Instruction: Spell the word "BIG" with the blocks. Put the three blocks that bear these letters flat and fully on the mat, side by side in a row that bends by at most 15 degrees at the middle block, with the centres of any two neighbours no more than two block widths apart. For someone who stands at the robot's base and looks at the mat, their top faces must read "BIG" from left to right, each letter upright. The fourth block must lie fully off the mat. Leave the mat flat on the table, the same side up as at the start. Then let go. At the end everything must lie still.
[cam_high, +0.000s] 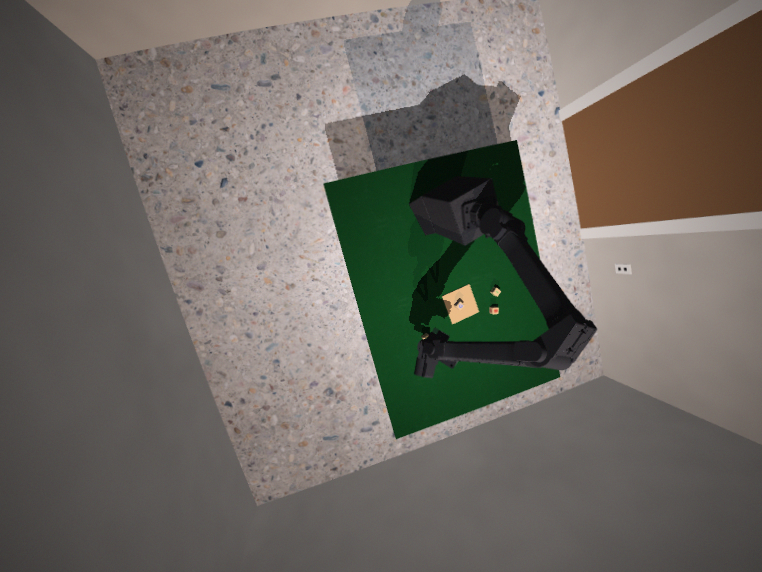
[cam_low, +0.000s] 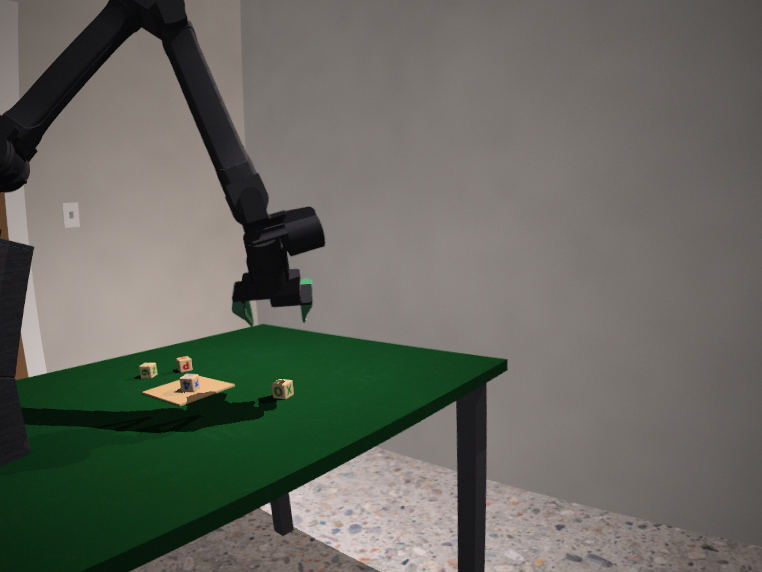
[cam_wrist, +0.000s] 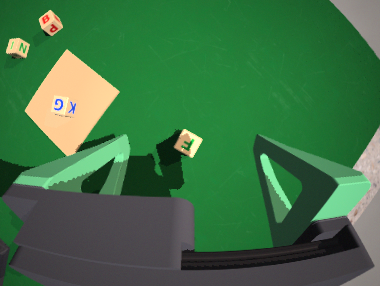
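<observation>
The B block lies 350 mm to the left of my hand, 140 mm below it and 20 mm behind it. From my hand the other things lie so: I block: 380 mm to the left, 140 mm below, 100 mm behind; tan mat: 200 mm to the left, 150 mm below, 100 mm behind.
</observation>
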